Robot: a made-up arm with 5 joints.
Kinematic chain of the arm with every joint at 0, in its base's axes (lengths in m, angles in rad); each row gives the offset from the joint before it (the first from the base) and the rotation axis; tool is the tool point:
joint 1: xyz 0 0 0.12 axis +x
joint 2: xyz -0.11 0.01 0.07 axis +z
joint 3: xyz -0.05 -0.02 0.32 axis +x
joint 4: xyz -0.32 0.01 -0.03 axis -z
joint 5: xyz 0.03 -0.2 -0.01 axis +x
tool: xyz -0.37 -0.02 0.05
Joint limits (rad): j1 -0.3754..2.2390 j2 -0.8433..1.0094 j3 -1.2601..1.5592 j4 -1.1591..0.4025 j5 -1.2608..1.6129
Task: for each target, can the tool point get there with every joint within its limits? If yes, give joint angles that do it. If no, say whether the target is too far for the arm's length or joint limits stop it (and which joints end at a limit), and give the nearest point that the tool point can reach.
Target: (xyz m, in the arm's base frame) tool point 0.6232 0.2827 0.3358
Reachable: no: joint limits stop it (at a limit: joint 1, joint 2, joint 4) | nearest point 0.0996 -0.2955 0.5833 | short by 0.818 m
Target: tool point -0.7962 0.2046 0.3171
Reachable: yes | joints 0.0472 -0.4115 1.2863 0.0016 0.0854
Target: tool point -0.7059 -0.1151 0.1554
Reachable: yes | joints 1.5318 -0.5610 0.6600 -0.5794 1.2808
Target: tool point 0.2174 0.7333 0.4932
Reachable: no: joint limits stop it (at a limit: joint 2, joint 3, joint 5) | nearest point -0.3394 0.2892 0.2672 | short by 0.747 m
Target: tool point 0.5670 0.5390 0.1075
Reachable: no: joint limits stop it (at a limit: joint 1, joint 2, joint 4) | nearest point -0.0062 0.1629 -0.2340 | short by 0.766 m
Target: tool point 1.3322 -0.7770 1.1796
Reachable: no: too far | nearest point 0.0818 -0.4076 0.6759 | short by 1.398 m
